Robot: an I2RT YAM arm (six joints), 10 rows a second.
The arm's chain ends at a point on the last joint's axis. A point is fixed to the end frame.
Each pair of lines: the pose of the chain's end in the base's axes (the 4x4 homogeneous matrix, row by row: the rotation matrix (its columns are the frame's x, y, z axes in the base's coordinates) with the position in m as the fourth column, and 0 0 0 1 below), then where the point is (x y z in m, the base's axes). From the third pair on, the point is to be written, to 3 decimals.
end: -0.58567, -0.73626, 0.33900, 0.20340; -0.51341, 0.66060, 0.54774, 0.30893; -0.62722, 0.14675, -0.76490, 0.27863; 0, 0, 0, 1
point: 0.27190 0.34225 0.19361
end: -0.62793, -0.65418, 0.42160, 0.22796; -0.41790, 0.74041, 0.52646, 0.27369; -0.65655, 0.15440, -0.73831, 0.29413; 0, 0, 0, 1
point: 0.30207 0.30111 0.21175
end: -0.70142, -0.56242, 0.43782, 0.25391; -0.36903, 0.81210, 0.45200, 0.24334; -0.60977, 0.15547, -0.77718, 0.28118; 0, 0, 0, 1
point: 0.326 0.260 0.194
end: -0.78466, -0.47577, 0.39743, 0.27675; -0.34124, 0.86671, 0.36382, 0.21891; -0.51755, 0.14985, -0.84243, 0.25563; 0, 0, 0, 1
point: 0.342 0.224 0.162
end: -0.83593, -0.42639, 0.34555, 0.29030; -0.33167, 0.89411, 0.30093, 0.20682; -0.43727, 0.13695, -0.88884, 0.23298; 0, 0, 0, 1
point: 0.348 0.204 0.134
